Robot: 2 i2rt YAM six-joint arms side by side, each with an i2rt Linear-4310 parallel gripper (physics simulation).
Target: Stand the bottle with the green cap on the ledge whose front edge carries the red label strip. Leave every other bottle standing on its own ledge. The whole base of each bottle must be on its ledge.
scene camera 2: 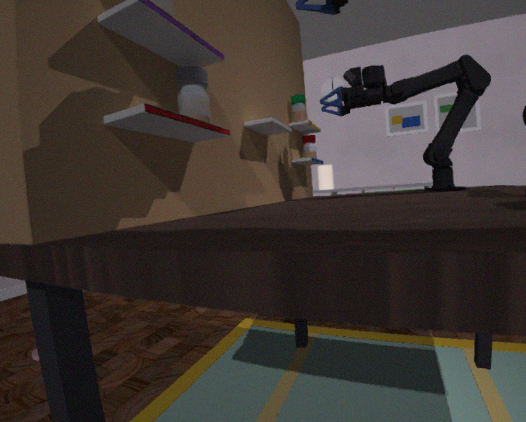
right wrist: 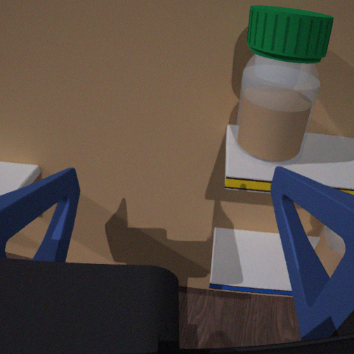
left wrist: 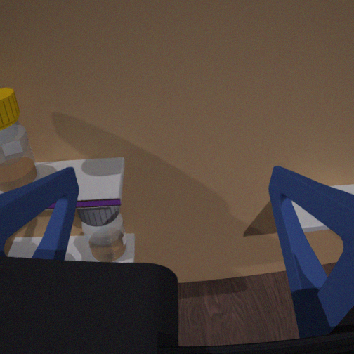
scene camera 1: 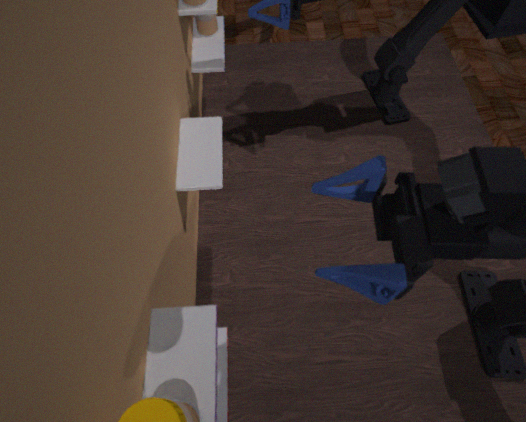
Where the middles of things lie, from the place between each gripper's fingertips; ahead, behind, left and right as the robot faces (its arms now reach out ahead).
Labels:
My right gripper is now 8 cm short of the blue-strip ledge (scene camera 1: pixel 207 53), 14 cm to the left of it and 18 cm above it. The rest, counted from my right hand: grey-capped bottle (scene camera 2: pixel 193 101) (16 cm ahead, 60 cm to the left, 12 cm below); then purple-strip ledge (left wrist: pixel 101 178) (16 cm ahead, 66 cm to the left, 4 cm below); then red-strip ledge (scene camera 2: pixel 135 118) (16 cm ahead, 66 cm to the left, 18 cm below).
Now: left hand 17 cm short of the purple-strip ledge, 13 cm to the right of it and 11 cm above it. From my left hand the other things lie so: grey-capped bottle 17 cm ahead, 7 cm to the left, 19 cm below; then red-strip ledge 17 cm ahead, 13 cm to the left, 25 cm below; then blue-strip ledge 9 cm ahead, 67 cm to the right, 25 cm below.

